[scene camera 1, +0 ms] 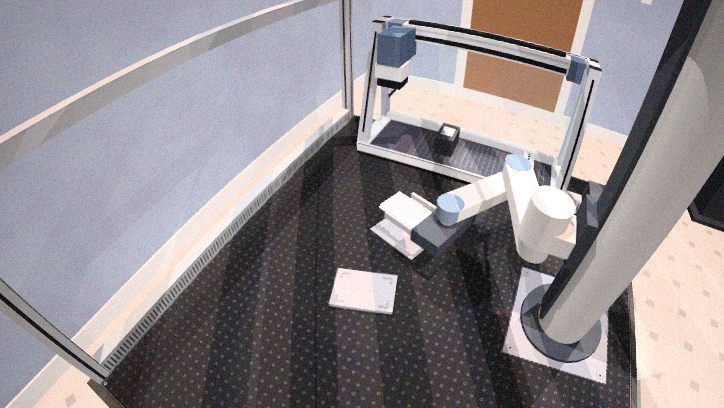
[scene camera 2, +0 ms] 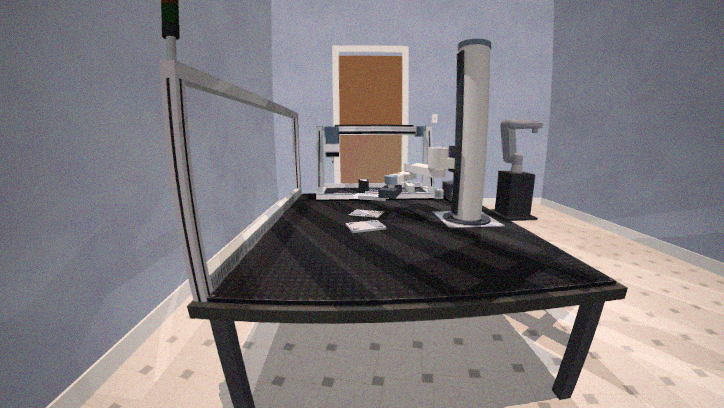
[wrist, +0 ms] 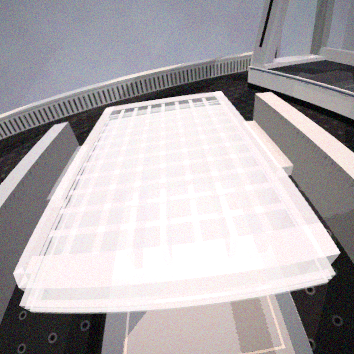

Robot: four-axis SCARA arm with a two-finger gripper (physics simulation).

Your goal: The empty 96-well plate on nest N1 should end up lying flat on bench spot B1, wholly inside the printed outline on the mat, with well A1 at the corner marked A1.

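Frame: origin at the arm's base, x ahead, y left, z up, level; millimetres.
Where they show: gripper, fingertip midpoint: [scene camera 1: 399, 204] [scene camera 2: 361, 195] [wrist: 162, 122]; arm's base, link origin: [scene camera 1: 559, 323] [scene camera 2: 466, 220].
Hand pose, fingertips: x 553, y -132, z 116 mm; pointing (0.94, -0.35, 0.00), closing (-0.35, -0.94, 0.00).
Things, the pixels of their top centre, and the offset from my fingertips. "spot": a spot on its surface instead. Level surfaces: height alone.
- 96-well plate, top centre: [wrist: 162, 140] [scene camera 1: 405, 208] dz +2, dx -24, dy +9 mm
- Bench spot B1's pale mat, surface height: dz -101 mm
- Nest N1, top centre: [scene camera 1: 364, 288] [scene camera 2: 365, 223] dz -85, dx -10, dy +249 mm
- gantry machine, surface spot: [scene camera 1: 415, 163] spot: dz -80, dx +57, dy -318 mm
- small black box, surface spot: [scene camera 1: 447, 140] [scene camera 2: 365, 181] spot: dz +13, dx -36, dy -384 mm
The 96-well plate [scene camera 1: 403, 206] [scene camera 2: 370, 196] [wrist: 170, 200] is clear-white and level, held above the bench. My gripper [scene camera 1: 408, 209] [wrist: 162, 122] is shut on its two long sides. Bench spot B1's pale mat [scene camera 1: 391, 239] [scene camera 2: 365, 213] [wrist: 205, 325] lies below the plate, partly hidden by plate and gripper in scene camera 1. A gap shows between plate and mat. Part of the mat's thin printed outline shows at the bottom of the wrist view. The A1 mark cannot be read. Nest N1 [scene camera 1: 363, 290] [scene camera 2: 365, 226], a white block with corner brackets, stands bare nearer the front.
A gantry machine [scene camera 1: 415, 163] [scene camera 2: 344, 195] stands behind the plate, with a small black box [scene camera 1: 447, 140] [scene camera 2: 363, 184] on its deck. A framed clear screen [scene camera 1: 227, 217] [scene camera 2: 188, 202] runs along the left. My arm's column [scene camera 1: 628, 228] [scene camera 2: 471, 131] stands at the right.
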